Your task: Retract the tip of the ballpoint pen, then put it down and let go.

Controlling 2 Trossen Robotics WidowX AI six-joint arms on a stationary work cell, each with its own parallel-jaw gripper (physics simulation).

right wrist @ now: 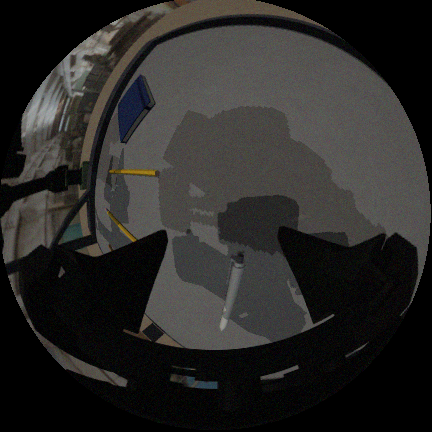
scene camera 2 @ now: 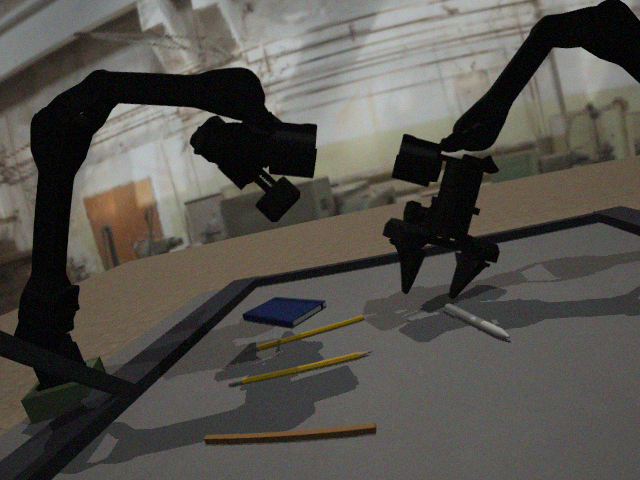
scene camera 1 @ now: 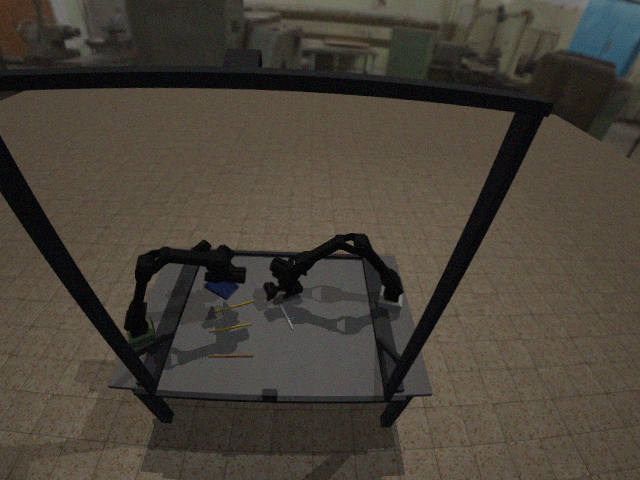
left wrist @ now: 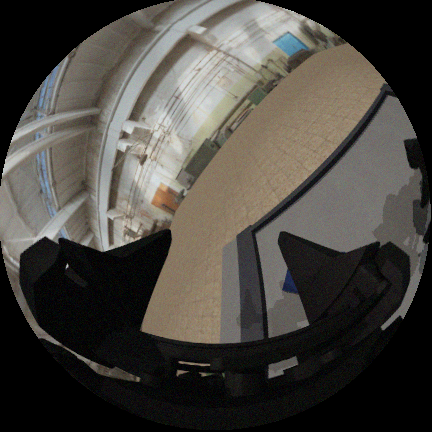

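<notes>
The white ballpoint pen lies flat on the grey table. In the right wrist view it shows between the fingers, with its dark end farther up the picture; whether its tip is out is too small to tell. My right gripper is open and empty, pointing down, above the table near the pen's far end in scene camera 2. My left gripper is open and empty, held high above the table near the blue notebook.
A blue notebook lies at the back left. Two yellow pencils and an orange-brown stick lie left of the pen. Dark frame posts stand around the table.
</notes>
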